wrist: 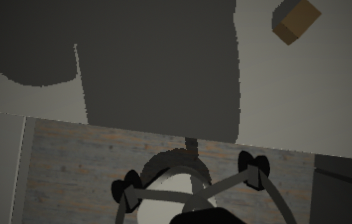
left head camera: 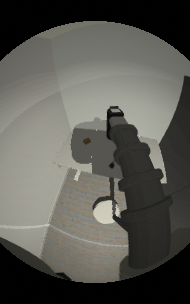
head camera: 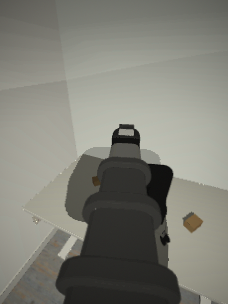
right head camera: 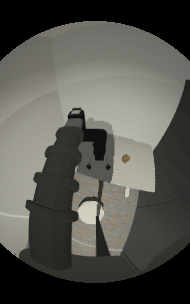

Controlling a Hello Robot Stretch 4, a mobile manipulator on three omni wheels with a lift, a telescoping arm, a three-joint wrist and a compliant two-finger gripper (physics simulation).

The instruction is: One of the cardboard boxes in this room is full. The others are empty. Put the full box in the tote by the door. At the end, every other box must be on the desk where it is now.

I see my gripper (wrist: 189, 173) and a pale desk (head camera: 189, 255).
The pale desk shows as well in the left head camera view (left head camera: 94, 157) and in the right head camera view (right head camera: 138, 172).
